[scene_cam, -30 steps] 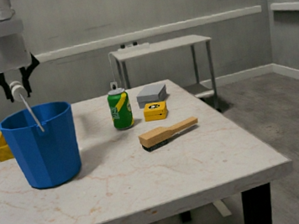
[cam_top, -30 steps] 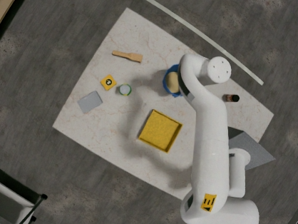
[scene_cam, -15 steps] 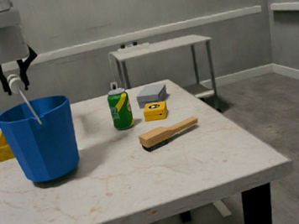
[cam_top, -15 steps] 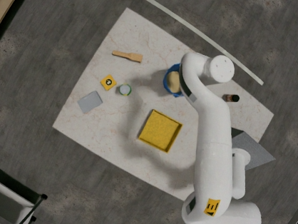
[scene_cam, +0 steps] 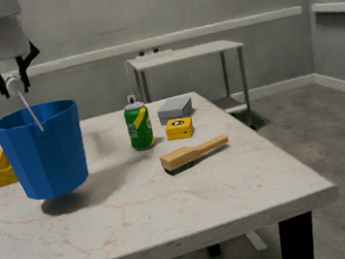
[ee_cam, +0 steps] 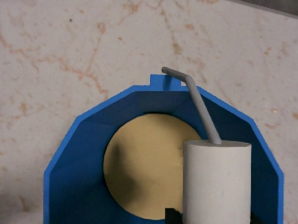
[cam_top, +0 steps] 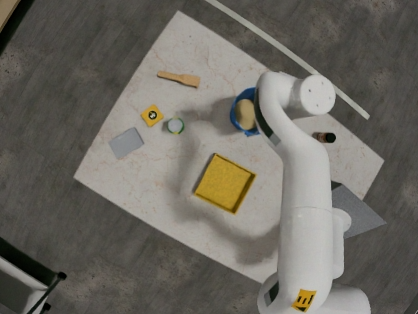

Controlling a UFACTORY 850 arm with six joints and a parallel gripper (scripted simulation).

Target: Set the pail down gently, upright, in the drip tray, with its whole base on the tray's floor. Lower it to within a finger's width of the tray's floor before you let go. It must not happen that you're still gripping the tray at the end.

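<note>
Now: the blue pail 10 mm ahead of my hand and 90 mm below it. Round my hand: yellow drip tray (100 mm behind, 290 mm to the left, 260 mm below); white grip (10 mm ahead, 30 mm below); green can (220 mm ahead, 220 mm to the left, 220 mm below).
</note>
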